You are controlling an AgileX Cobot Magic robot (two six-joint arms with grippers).
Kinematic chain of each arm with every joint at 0, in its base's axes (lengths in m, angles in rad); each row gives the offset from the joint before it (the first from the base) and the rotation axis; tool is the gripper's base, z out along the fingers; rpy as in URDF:
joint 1: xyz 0 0 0.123 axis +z
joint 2: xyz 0 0 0 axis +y
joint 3: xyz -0.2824 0 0.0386 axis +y
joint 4: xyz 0.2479 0 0.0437 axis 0.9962 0 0.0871
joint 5: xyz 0 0 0 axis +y
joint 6: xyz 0.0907 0 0.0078 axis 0.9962 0 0.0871
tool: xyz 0 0 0 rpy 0 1.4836 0
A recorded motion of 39 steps. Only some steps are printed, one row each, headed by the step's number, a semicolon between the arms.
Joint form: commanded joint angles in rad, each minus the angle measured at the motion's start. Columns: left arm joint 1, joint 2, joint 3, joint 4, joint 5, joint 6; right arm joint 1, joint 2, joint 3, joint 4, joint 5, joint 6.
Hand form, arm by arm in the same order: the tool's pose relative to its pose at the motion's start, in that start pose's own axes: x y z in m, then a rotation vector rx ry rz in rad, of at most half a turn. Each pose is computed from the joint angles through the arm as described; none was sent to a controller.
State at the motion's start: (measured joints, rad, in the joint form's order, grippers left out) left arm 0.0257 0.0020 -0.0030 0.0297 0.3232 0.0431; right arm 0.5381 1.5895 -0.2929 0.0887 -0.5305 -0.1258
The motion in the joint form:
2: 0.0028 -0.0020 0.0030 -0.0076 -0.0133 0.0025; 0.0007 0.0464 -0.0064 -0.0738 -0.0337 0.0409
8: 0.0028 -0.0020 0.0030 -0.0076 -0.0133 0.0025; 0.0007 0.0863 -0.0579 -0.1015 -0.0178 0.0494
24: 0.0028 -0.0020 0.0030 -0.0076 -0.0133 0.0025; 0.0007 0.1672 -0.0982 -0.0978 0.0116 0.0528
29: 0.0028 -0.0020 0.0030 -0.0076 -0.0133 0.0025; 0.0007 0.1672 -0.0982 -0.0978 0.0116 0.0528
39: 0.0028 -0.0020 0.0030 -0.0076 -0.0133 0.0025; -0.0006 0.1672 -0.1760 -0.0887 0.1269 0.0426
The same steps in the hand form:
2: -0.0003 -0.0001 0.0002 -0.0009 -0.0122 -0.0053; 0.0029 0.0040 0.0070 -0.0376 0.0023 -0.0236
8: -0.0003 -0.0001 0.0002 -0.0009 -0.0122 -0.0053; -0.0045 0.0055 0.0185 -0.0525 0.0053 -0.0387
24: -0.0003 -0.0001 0.0002 -0.0009 -0.0122 -0.0053; 0.0019 0.0063 0.0346 -0.0549 0.0755 -0.0337
29: -0.0003 -0.0001 0.0002 -0.0009 -0.0122 -0.0053; 0.0019 0.0063 0.0346 -0.0549 0.0755 -0.0337
39: -0.0003 -0.0001 0.0002 -0.0009 -0.0122 -0.0053; -0.0121 0.0053 0.0432 -0.0519 0.1132 -0.0361

